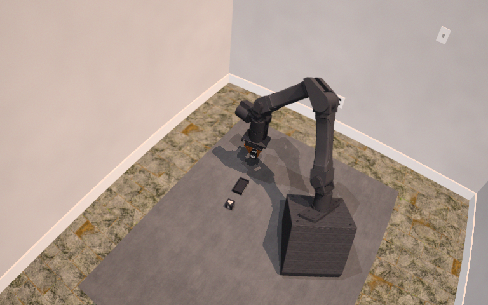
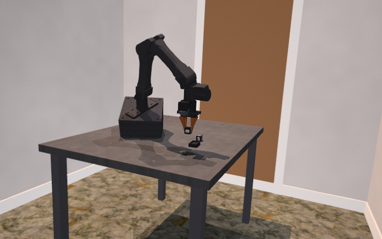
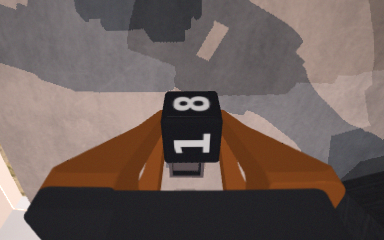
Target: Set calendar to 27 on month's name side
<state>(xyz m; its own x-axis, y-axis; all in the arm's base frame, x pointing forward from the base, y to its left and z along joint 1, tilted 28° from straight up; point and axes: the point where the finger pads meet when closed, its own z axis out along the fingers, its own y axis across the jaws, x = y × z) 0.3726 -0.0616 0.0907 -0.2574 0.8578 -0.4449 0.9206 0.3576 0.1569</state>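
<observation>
My hand is 30 mm past the black tray, 110 mm to the right of it and 100 mm above it. Round my hand: black digit cube right at my hand; then black cube 60 mm behind, 210 mm to the left, 90 mm below.
</observation>
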